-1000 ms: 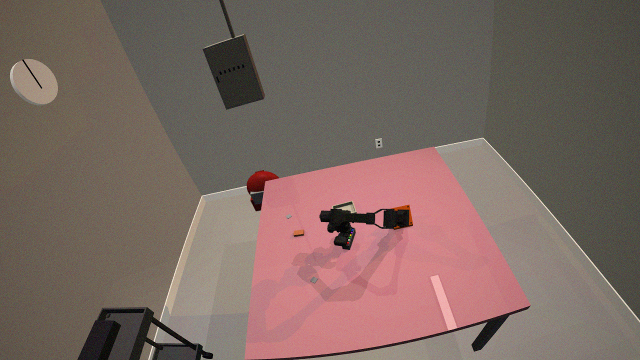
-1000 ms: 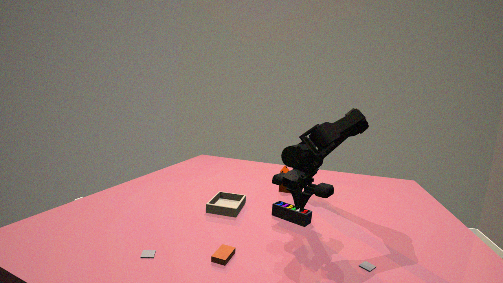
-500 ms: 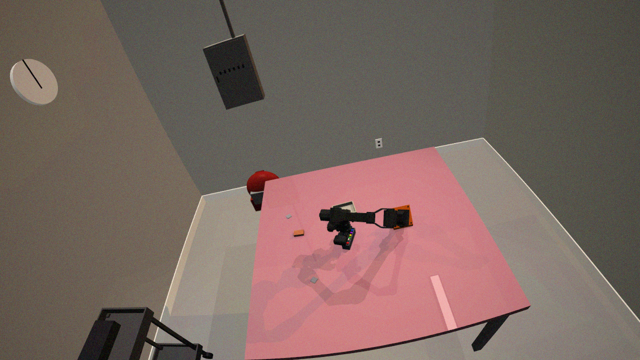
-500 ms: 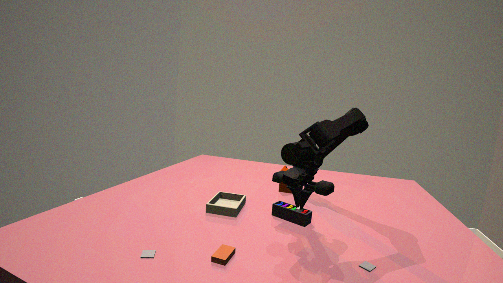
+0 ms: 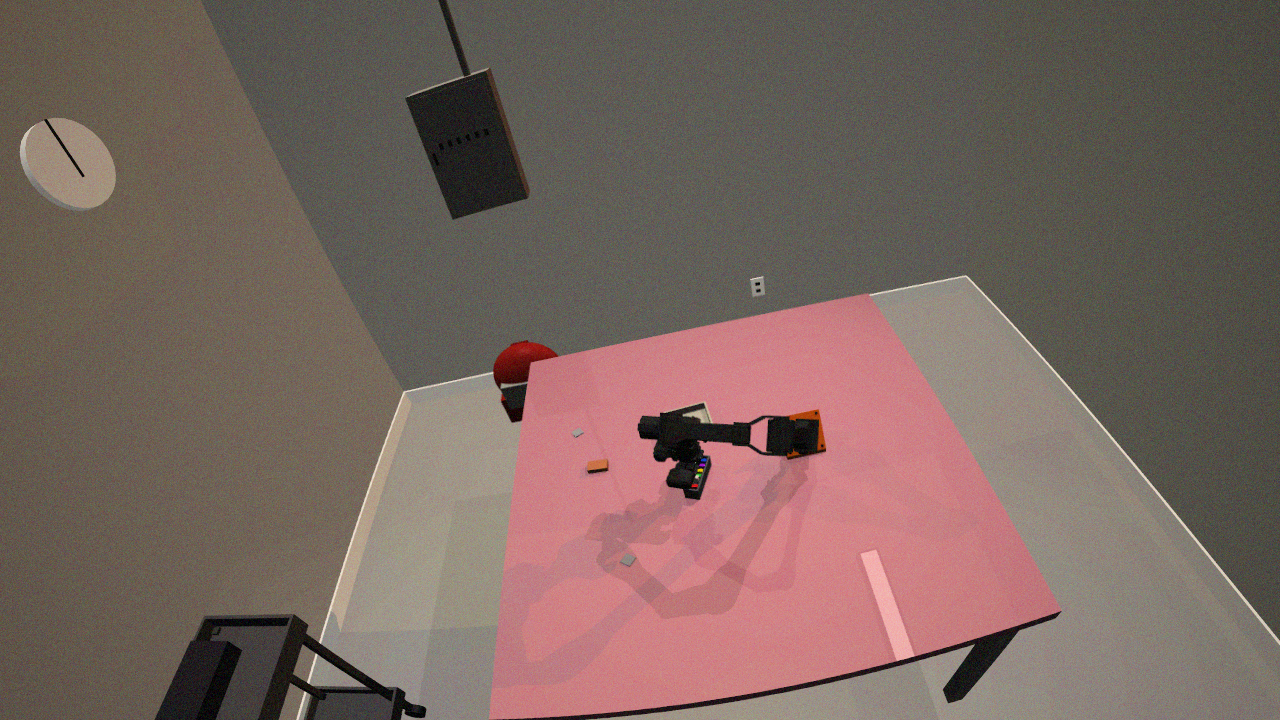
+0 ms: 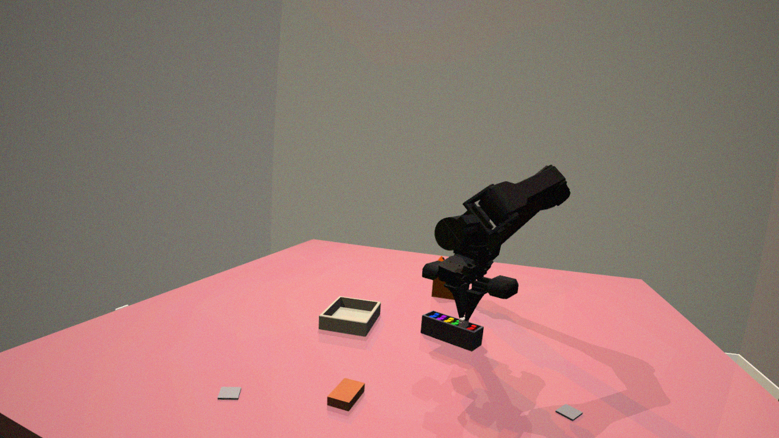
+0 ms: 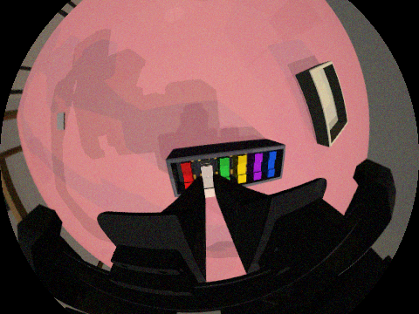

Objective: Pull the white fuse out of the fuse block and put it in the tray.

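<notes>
The tray is 24 cm to the right of my gripper tip and 5 cm below it. Round my gripper tip: white fuse (1 cm below).
</notes>
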